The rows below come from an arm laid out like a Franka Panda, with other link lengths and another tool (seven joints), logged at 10 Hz.
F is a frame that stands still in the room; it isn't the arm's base.
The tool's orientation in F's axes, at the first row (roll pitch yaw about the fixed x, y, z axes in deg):
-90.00, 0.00, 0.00
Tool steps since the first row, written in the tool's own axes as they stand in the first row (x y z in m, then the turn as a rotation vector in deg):
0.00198, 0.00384, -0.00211, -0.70, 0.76, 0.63
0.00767, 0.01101, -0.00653, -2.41, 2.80, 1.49
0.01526, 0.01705, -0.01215, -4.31, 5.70, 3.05
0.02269, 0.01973, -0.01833, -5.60, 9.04, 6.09
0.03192, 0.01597, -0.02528, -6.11, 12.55, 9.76
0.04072, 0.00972, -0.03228, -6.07, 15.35, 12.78
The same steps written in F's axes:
0.00198, -0.00211, -0.00384, -0.70, 0.63, -0.76
0.00767, -0.00653, -0.01101, -2.41, 1.49, -2.80
0.01526, -0.01215, -0.01705, -4.31, 3.05, -5.70
0.02269, -0.01833, -0.01973, -5.60, 6.09, -9.04
0.03192, -0.02528, -0.01597, -6.11, 9.76, -12.55
0.04072, -0.03228, -0.00972, -6.07, 12.78, -15.35

